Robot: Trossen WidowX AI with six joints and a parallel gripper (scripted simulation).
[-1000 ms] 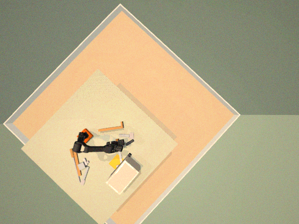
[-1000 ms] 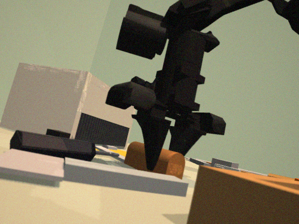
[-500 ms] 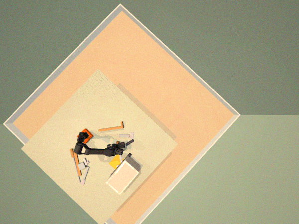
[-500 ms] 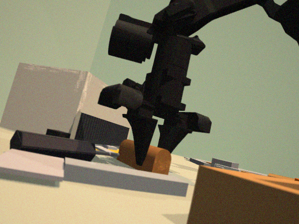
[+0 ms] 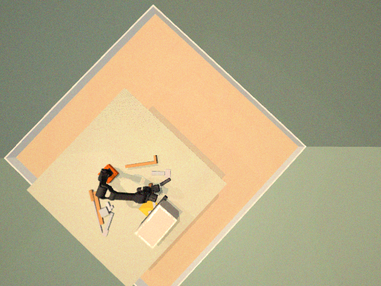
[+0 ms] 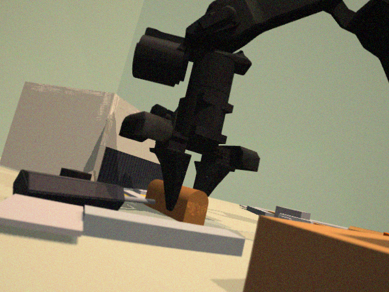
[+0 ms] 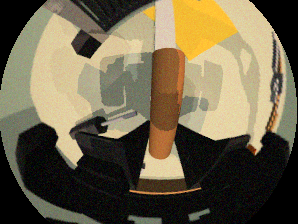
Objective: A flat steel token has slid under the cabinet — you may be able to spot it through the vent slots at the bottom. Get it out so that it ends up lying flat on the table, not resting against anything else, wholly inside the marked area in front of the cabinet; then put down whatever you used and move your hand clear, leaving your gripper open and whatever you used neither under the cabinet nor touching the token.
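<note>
Now: the dark screwdriver 9 cm to the left of my gripper tip and 4 cm ahead of it. The rest, counted from my gripper tip: token 18 cm ahead, 15 cm to the right; then orange stick 49 cm to the right, 14 cm behind.
</note>
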